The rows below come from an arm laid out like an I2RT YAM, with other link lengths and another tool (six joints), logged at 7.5 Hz.
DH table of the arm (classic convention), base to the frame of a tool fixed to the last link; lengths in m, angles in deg. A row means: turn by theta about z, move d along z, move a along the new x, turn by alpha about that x. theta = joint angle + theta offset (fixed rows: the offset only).
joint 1: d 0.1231, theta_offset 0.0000, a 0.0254, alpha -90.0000
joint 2: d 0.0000, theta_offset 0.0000, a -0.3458, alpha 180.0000
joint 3: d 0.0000, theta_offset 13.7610, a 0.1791, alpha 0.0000
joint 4: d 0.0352, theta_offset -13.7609, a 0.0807, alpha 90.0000
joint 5: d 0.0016, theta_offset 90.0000, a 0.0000, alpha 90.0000
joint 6: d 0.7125, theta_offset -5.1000, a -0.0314, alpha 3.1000
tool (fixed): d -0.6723, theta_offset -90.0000, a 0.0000, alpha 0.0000
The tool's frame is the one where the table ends.
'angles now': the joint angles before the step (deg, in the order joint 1, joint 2, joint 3, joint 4, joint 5, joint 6). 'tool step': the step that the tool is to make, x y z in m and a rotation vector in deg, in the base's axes. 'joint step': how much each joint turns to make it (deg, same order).
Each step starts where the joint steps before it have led.
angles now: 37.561 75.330 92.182 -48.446 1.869 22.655
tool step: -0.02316 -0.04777 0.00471 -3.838 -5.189 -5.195
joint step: -8.523 -6.338 0.044 -3.913 0.197 -6.906
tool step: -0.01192 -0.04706 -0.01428 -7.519 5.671 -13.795
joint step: -17.134 -1.706 -0.046 -9.375 -0.020 -6.031
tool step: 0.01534 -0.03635 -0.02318 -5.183 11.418 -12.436
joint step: -16.591 4.700 -2.164 -4.633 -0.001 -6.034
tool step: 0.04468 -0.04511 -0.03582 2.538 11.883 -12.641
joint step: -13.487 10.534 -4.087 2.512 -0.570 -0.569
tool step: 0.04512 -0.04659 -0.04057 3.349 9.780 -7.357
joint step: -7.192 12.546 -0.238 2.468 0.546 -0.045
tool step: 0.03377 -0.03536 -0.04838 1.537 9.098 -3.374
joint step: -3.059 11.322 -0.001 2.537 2.732 -0.393
